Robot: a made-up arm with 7 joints. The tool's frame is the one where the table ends. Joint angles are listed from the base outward.
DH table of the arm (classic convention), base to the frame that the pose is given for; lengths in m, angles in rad. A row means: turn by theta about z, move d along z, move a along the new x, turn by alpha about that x. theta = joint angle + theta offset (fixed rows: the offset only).
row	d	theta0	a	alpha
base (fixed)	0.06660	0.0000	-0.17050	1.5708
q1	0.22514	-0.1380	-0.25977	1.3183
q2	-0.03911	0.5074	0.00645	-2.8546
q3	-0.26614	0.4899	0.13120	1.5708
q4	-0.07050	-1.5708	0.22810	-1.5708
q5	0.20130	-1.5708	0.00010	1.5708
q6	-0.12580	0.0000	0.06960	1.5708
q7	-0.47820	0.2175	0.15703	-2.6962
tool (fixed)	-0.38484	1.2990	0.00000	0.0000
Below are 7 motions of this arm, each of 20 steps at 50 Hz.
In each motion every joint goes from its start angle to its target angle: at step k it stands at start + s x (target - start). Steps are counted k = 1, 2, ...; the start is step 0. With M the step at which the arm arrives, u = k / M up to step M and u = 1 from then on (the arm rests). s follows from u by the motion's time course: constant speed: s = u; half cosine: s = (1 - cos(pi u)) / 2; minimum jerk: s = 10 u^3 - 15 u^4 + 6 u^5.
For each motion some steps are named. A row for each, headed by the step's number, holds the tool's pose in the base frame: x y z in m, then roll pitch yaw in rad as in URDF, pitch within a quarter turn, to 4 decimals.
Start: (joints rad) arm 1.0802 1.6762 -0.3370 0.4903 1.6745 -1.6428 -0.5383
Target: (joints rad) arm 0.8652 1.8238 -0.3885 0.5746 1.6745 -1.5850 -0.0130
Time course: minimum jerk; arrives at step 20
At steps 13, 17, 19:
13: -0.0075 -0.8306 -0.1199 2.8100 -0.5932 -0.6391
17: -0.0287 -0.8306 -0.1592 2.7010 -0.4949 -0.5843
19: -0.0316 -0.8306 -0.1640 2.6888 -0.4823 -0.5786

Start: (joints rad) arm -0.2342 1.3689 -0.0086 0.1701 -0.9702 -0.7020 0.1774
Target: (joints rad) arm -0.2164 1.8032 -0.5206 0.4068 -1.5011 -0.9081 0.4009
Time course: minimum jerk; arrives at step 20
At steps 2, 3, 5, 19, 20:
2: -0.6193 -0.6448 -0.0077 -0.4093 -0.3090 -3.0536
3: -0.6232 -0.6388 -0.0044 -0.3961 -0.3120 -3.0819
5: -0.6382 -0.6123 0.0084 -0.3405 -0.3213 3.0793
19: -0.6172 -0.3511 0.0530 0.0538 -0.1546 1.6535
20: -0.6170 -0.3509 0.0530 0.0540 -0.1543 1.6517

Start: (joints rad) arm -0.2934 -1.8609 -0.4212 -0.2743 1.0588 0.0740 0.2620
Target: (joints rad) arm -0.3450 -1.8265 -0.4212 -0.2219 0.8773 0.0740 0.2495
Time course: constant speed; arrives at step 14
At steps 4, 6, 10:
4: -1.0376 -0.0365 -0.4845 1.8837 0.6637 3.0188
6: -1.0329 -0.0324 -0.4852 1.8728 0.6796 3.0141
10: -1.0230 -0.0242 -0.4863 1.8511 0.7115 3.0040

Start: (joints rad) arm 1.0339 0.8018 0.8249 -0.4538 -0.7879 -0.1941 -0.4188
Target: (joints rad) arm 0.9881 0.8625 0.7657 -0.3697 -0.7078 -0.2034 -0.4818
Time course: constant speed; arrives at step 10
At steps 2, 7, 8, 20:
2: 0.3078 -0.6253 -0.0930 -0.3806 0.0579 -1.0010
7: 0.3082 -0.6431 -0.1135 -0.2932 0.1116 -0.9712
8: 0.3082 -0.6465 -0.1175 -0.2753 0.1214 -0.9649
20: 0.3082 -0.6532 -0.1252 -0.2393 0.1401 -0.9521

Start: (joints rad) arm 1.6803 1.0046 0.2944 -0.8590 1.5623 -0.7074 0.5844
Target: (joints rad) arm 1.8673 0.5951 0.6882 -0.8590 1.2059 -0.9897 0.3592
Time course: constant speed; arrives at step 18
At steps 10, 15, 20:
10: 0.5306 -0.1191 -0.1399 1.1144 0.6190 0.5928
15: 0.5368 -0.1578 -0.1721 0.9574 0.7566 0.3683
20: 0.5394 -0.1878 -0.1833 0.8350 0.8073 0.1928

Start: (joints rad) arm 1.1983 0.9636 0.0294 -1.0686 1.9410 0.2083 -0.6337
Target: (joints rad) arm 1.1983 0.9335 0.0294 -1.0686 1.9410 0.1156 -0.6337
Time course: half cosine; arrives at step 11
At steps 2, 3, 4, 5, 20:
2: 0.4468 -0.1862 0.1034 2.4511 -1.2553 -0.0316
3: 0.4468 -0.1830 0.1022 2.4461 -1.2514 -0.0176
4: 0.4468 -0.1789 0.1005 2.4400 -1.2463 0.0000
5: 0.4468 -0.1743 0.0987 2.4335 -1.2404 0.0197
20: 0.4462 -0.1550 0.0906 2.4115 -1.2148 0.0970

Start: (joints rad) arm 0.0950 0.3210 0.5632 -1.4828 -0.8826 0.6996 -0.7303
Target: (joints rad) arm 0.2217 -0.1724 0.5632 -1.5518 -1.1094 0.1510 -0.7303
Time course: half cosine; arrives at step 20
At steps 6, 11, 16, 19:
6: -0.4646 -0.5422 -0.5712 2.8833 0.3845 -2.2080
11: -0.3565 -0.5497 -0.5509 3.0879 0.4115 -1.8795
16: -0.2646 -0.5303 -0.5275 -3.0163 0.4180 -1.5827
19: -0.2410 -0.5210 -0.5204 -2.9682 0.4169 -1.5007

